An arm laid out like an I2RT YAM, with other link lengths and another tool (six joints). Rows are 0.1 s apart.
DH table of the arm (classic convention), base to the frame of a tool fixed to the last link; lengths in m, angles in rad. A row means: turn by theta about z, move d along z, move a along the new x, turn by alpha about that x. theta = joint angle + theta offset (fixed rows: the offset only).
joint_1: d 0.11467; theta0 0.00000; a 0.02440; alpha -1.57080
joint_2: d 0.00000; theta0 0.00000; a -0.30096; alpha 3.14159
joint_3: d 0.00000; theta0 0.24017; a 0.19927; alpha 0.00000
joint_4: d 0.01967; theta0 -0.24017; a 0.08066; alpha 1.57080
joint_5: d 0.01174; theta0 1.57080; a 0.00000; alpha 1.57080
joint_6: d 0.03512; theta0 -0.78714; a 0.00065; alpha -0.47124
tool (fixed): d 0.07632; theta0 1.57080; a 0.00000; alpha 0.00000
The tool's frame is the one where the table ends.
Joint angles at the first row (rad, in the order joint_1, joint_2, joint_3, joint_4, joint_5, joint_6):
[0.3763, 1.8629, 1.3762, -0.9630, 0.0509, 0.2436]
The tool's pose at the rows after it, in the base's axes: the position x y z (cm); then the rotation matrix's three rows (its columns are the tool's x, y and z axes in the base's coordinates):
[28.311, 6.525, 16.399], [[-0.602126, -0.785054, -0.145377], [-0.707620, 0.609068, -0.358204], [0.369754, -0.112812, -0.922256]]
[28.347, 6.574, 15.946], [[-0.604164, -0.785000, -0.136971], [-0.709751, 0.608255, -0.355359], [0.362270, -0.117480, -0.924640]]
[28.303, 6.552, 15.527], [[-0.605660, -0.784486, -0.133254], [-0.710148, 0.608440, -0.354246], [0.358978, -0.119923, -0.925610]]
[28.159, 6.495, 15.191], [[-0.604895, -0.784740, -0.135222], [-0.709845, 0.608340, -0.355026], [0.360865, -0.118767, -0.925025]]
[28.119, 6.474, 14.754], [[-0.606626, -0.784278, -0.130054], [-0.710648, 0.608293, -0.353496], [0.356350, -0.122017, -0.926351]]
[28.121, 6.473, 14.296], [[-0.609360, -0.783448, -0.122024], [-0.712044, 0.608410, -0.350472], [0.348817, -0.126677, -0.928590]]
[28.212, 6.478, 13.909], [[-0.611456, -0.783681, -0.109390], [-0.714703, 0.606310, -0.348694], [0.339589, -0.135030, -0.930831]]
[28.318, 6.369, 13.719], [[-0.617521, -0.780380, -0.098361], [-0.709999, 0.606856, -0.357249], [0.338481, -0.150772, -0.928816]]
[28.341, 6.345, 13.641], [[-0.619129, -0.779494, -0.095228], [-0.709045, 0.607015, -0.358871], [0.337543, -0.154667, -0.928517]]
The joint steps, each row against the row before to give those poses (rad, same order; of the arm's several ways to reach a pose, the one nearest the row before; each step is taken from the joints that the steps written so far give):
[0.0000, 0.0000, -0.0191, 0.0331, 0.0000, 0.0004]
[0.0012, 0.0000, -0.0229, 0.0321, 0.0000, -0.0004]
[0.0000, 0.0001, -0.0217, 0.0259, 0.0004, 0.0000]
[0.0000, 0.0000, -0.0179, 0.0157, 0.0000, 0.0000]
[0.0000, -0.0001, -0.0230, 0.0286, 0.0004, -0.0004]
[0.0000, 0.0000, -0.0240, 0.0332, 0.0000, -0.0004]
[0.0000, 0.0000, -0.0206, 0.0332, 0.0019, -0.0034]
[0.0000, 0.0000, -0.0118, 0.0202, 0.0137, 0.0000]
[0.0000, 0.0000, -0.0046, 0.0072, 0.0031, 0.0000]

